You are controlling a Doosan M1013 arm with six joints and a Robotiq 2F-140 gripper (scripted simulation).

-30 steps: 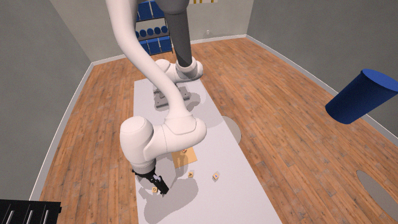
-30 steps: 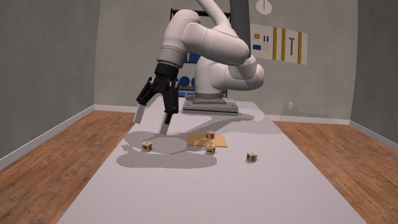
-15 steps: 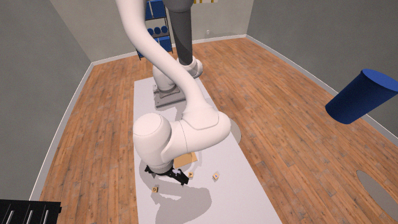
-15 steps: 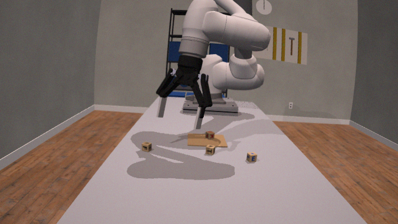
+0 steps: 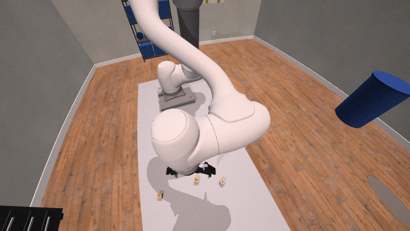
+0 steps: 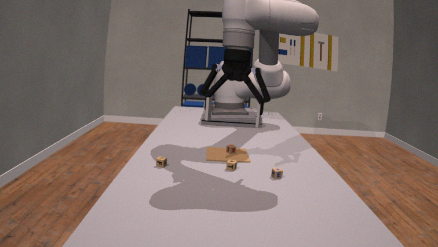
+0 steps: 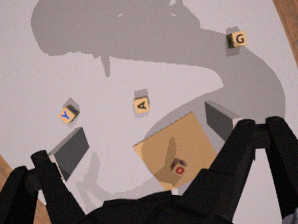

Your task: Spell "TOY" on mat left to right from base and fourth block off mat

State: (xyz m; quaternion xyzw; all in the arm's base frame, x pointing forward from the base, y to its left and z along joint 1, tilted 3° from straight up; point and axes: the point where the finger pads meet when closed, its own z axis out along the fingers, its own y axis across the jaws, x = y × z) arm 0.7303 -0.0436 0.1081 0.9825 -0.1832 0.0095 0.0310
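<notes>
The T block lies 1 cm to the left of my hand and 14 cm below it. Round my hand: tan mat: 14 cm behind, 15 cm below.
</notes>
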